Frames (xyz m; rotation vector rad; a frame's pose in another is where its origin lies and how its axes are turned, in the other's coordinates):
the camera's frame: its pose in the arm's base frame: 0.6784 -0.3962 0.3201 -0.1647 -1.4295 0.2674
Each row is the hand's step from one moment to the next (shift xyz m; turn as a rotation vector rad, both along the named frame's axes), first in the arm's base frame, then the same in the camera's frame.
Working: the arm's base frame: its pose in the camera's frame: -0.2744 0.5234 0.6087 0.1647 1.4295 -0.2674

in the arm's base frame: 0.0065 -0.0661 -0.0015 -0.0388 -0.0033 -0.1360
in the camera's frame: -0.0192 -0.0635 -0.0035 -0.1351 0.0370 0.0199
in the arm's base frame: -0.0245 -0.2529 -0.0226 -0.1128 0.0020 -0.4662
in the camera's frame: -0.0952 -0.2343 0.0332 -0.4570 0.1378 0.0477
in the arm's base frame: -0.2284 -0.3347 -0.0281 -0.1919 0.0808 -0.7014
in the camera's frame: -0.1474 -0.2942 0.2380 -0.6683 0.2837 0.0901
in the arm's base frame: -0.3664 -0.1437 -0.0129 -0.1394 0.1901 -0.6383
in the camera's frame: -0.0958 -0.1037 0.3676 -0.5714 0.3671 0.0416
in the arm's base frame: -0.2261 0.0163 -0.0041 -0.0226 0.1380 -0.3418
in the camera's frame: -0.0261 0.0356 0.2224 -0.2897 0.2269 -0.0309
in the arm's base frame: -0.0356 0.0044 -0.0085 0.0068 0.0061 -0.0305
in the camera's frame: -0.0111 0.0095 0.0339 -0.0265 0.0136 -0.0112
